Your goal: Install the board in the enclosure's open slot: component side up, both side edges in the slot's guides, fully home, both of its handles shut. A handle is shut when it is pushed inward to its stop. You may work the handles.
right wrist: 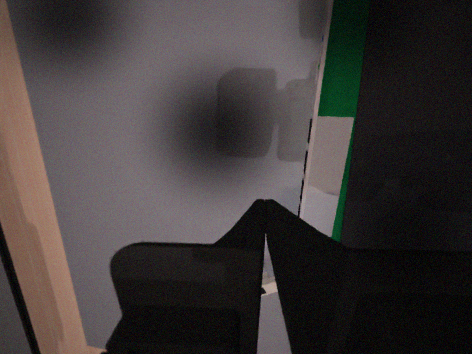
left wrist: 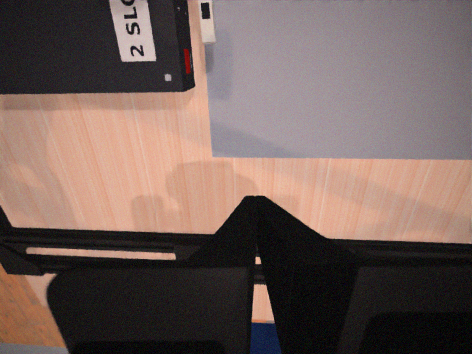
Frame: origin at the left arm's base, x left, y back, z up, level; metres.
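Where they show: left gripper, fingertip midpoint: [left wrist: 254, 204]; right gripper, fingertip midpoint: [right wrist: 264, 207].
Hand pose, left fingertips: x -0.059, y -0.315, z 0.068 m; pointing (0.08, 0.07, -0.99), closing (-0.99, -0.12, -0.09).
Note:
After its pixels a point has its place.
The dark enclosure [left wrist: 90, 50] {x 0.088, y -0.363, z -0.055 m} [right wrist: 415, 125] {x 0.071, y -0.540, z -0.055 m} has a "2 SLO..." label in the left wrist view. The board [right wrist: 346, 55] {x 0.027, y -0.503, z -0.068 m} shows as a green strip along the enclosure, with a thin pale front edge and a pale patch; part of it remains outside. A white handle [left wrist: 207, 25] {x -0.010, y -0.392, z -0.050 m} with a black square stands out beside the enclosure's front corner. My left gripper [left wrist: 254, 204] {x -0.059, y -0.315, z 0.069 m} is shut and empty, over the wood in front of the mat, apart from the handle. My right gripper [right wrist: 264, 207] {x -0.008, y -0.594, z -0.017 m} is shut and empty, just left of the board's front edge. Its fingers hide part of that edge.
A grey mat [left wrist: 340, 80] {x -0.137, y -0.365, z -0.102 m} [right wrist: 100, 150] {x -0.188, y -0.602, z -0.102 m} lies beside the enclosure on the wooden table [left wrist: 100, 165] {x 0.128, y -0.228, z -0.104 m} [right wrist: 30, 200] {x -0.294, y -0.683, z -0.104 m}. A black rail [left wrist: 125, 240] {x 0.095, y -0.125, z -0.085 m} crosses behind the left fingers. A small pale piece [right wrist: 271, 288] {x 0.012, y -0.688, z -0.067 m} shows between the right fingers. A red mark [left wrist: 188, 61] {x 0.011, y -0.364, z -0.079 m} is on the enclosure's front.

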